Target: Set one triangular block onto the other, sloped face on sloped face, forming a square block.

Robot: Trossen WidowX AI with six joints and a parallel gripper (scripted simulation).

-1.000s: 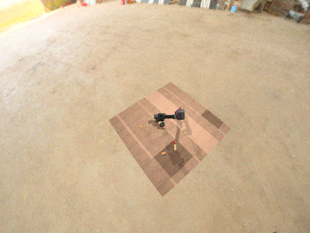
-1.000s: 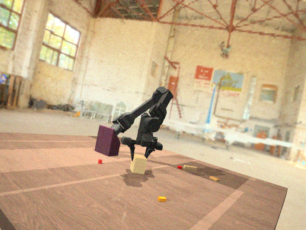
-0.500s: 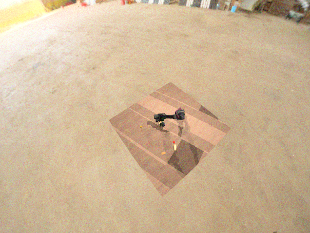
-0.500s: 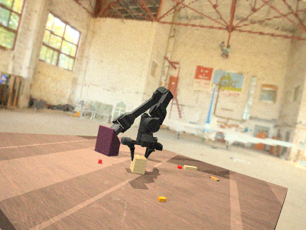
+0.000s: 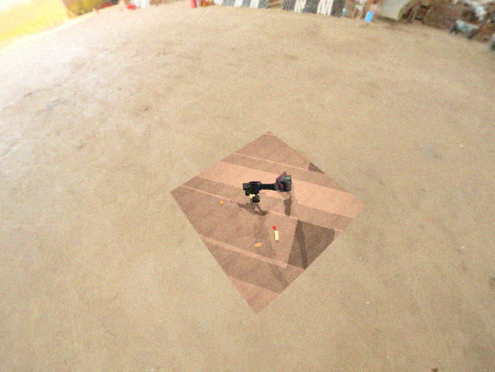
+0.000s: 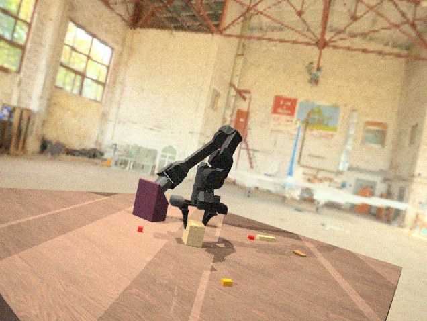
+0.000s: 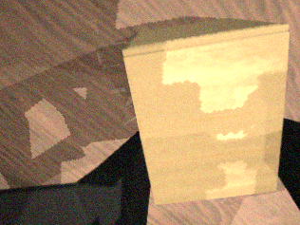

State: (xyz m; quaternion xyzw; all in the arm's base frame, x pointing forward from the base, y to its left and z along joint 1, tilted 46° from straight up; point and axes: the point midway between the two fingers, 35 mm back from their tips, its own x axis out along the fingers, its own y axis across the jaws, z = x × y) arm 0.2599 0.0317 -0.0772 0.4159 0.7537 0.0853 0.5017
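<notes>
Right now the triangular block is 1 cm above my gripper tip. Round my gripper tip: red cube (12 cm behind, 12 cm to the right, 3 cm below); tan slab (6 cm ahead, 38 cm to the left, 3 cm below); orange piece (27 cm ahead, 15 cm to the right, 4 cm below).
</notes>
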